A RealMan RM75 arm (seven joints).
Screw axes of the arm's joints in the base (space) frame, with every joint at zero. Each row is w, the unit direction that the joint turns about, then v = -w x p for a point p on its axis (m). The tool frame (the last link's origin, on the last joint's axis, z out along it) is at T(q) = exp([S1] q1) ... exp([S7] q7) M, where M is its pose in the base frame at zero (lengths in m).
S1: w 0 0 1 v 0 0 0
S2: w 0 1 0 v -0.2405 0 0
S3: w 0 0 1 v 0 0 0
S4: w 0 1 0 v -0.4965 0 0
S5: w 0 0 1 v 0 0 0
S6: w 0 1 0 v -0.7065 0 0
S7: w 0 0 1 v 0 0 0
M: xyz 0 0 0.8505 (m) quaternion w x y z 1 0 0 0
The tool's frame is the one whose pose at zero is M.
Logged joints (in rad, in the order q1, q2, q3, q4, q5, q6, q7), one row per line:
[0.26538, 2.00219, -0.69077, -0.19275, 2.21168, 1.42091, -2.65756]
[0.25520, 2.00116, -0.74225, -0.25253, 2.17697, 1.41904, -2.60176]
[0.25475, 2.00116, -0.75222, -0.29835, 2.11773, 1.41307, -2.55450]
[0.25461, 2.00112, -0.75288, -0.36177, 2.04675, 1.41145, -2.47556]
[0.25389, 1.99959, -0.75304, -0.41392, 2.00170, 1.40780, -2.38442]
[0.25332, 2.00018, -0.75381, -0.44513, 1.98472, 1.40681, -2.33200]
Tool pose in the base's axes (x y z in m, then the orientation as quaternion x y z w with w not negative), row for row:
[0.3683, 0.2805, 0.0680, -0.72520, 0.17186, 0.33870, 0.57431]
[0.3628, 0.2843, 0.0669, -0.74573, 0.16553, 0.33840, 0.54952]
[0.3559, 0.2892, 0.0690, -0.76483, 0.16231, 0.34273, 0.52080]
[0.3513, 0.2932, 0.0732, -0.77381, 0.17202, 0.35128, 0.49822]
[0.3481, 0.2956, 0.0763, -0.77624, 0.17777, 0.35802, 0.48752]
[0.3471, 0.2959, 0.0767, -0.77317, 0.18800, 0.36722, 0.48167]
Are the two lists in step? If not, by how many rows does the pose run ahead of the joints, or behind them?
The pose runs 1 row ahead of the joints: the pose in row i belongs to the joints in row i + 1.
